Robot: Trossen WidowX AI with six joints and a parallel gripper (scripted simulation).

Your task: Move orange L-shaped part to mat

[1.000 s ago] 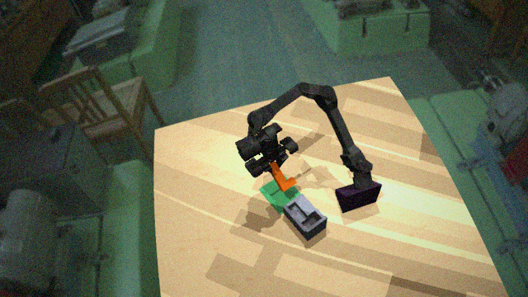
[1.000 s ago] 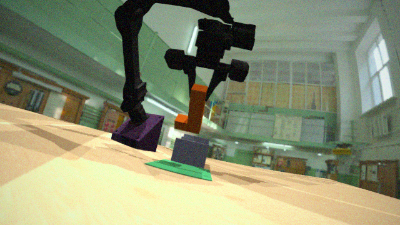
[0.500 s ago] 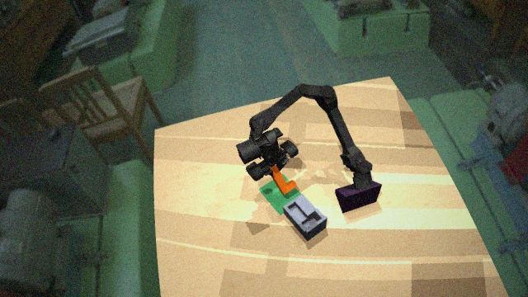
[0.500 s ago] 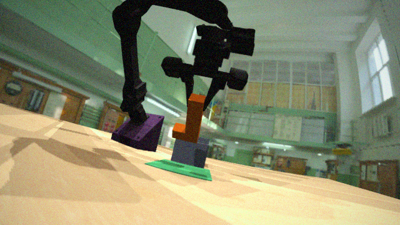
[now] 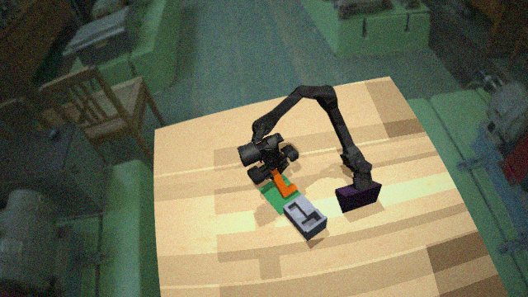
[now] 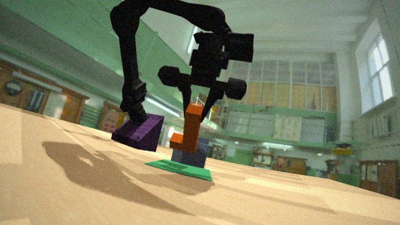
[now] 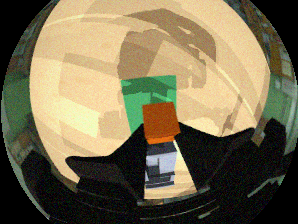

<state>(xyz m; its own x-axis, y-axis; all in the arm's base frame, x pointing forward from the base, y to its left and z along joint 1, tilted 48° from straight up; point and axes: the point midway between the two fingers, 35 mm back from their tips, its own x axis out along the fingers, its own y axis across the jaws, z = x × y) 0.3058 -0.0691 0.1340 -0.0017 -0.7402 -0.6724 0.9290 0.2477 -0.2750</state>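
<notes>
The orange L-shaped part lies 30 mm below my gripper tip, 30 mm behind it and 20 mm to the left of it. Round my gripper tip: green mat (120 mm below, 20 mm to the left, 10 mm behind).
</notes>
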